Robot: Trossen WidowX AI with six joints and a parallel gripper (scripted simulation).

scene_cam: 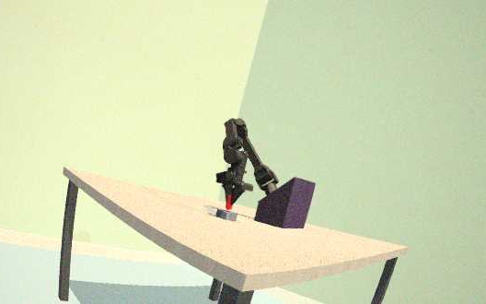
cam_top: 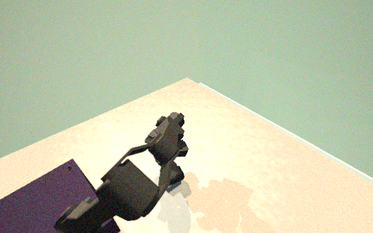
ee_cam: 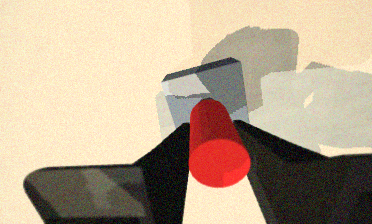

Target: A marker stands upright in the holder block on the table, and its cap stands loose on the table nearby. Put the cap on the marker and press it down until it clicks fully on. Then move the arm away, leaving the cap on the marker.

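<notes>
Now: gripper tip 10 mm below the red cap. Round my gripper tip: holder block (50 mm below).
</notes>
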